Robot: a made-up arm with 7 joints.
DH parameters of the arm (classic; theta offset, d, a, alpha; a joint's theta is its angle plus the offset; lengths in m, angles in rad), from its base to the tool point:
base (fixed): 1.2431 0 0.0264 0
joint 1: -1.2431 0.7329 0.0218 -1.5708
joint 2: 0 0.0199 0.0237 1.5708
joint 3: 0 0.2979 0.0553 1.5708
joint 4: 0 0.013 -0.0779 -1.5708
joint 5: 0 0.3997 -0.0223 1.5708
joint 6: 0 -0.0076 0.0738 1.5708
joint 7: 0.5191 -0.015 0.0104 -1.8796
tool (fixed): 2.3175 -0.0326 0 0
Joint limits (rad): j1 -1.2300..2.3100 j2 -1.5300..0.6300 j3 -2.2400..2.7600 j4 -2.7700..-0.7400 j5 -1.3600..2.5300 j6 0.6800..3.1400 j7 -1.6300..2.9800
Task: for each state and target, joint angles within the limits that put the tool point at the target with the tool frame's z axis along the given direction. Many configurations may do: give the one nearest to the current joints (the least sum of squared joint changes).
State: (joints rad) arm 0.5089 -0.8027 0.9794 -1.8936 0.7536 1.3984 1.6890
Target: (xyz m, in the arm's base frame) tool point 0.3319 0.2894 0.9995 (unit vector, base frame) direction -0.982 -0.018 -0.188
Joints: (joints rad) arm -0.1741 -0.8144 0.8591 -2.5475 0.4386 2.3536 1.4152
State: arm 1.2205 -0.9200 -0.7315 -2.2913 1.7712 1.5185 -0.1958
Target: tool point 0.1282 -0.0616 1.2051 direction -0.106 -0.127 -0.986
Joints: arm 0.6849 -1.5300 -0.2629 -2.3694 1.6041 1.5658 0.3901
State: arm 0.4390 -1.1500 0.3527 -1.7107 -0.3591 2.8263 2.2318
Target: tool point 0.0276 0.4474 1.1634 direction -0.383 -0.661 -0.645
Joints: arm 0.6200 -0.6693 0.6034 -2.1570 -0.4458 2.4316 1.6105
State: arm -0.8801 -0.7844 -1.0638 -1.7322 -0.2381 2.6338 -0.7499
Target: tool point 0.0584 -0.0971 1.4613 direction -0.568 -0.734 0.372
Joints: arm -0.2239 -0.5754 -0.3432 -1.2269 0.1001 2.0575 -1.1177
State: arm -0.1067 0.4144 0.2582 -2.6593 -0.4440 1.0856 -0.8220
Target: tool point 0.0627 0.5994 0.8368 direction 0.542 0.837 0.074
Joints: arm 0.6109 0.2614 0.9148 -1.9446 -0.6645 1.3766 -1.2169
